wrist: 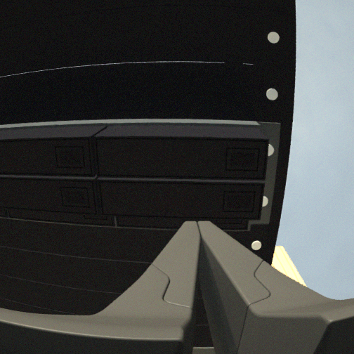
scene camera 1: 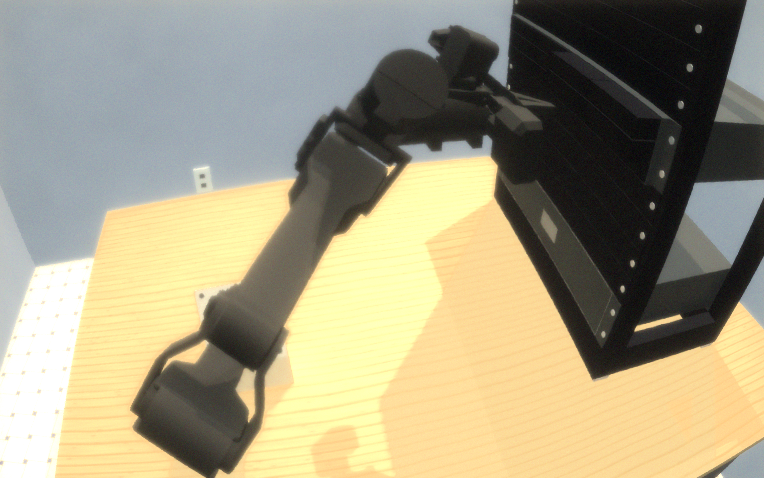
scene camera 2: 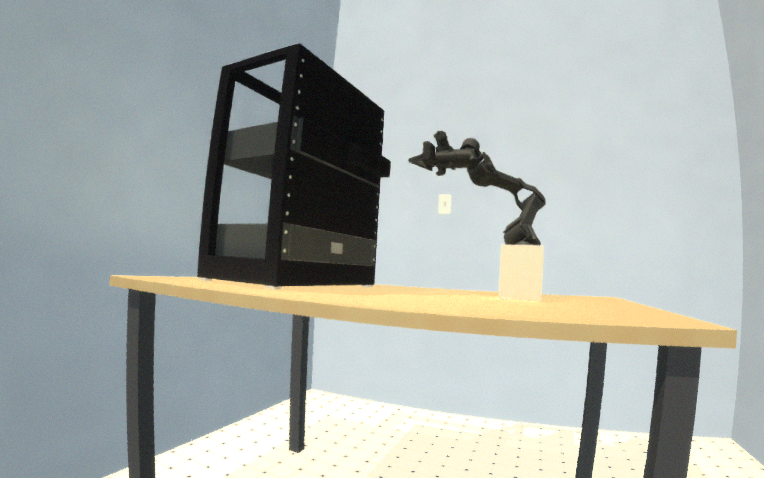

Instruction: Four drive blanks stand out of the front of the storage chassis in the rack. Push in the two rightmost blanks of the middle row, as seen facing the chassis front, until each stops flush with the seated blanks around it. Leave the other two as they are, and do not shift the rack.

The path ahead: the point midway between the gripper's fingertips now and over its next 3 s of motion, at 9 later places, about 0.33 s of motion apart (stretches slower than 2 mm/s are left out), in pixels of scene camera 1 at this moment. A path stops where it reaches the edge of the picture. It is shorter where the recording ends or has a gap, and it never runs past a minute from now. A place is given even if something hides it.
My gripper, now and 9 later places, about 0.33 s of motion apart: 554, 109; 558, 107; 572, 110; 575, 110; 553, 98; 531, 78; 499, 65; 501, 63; 502, 62; 482, 53
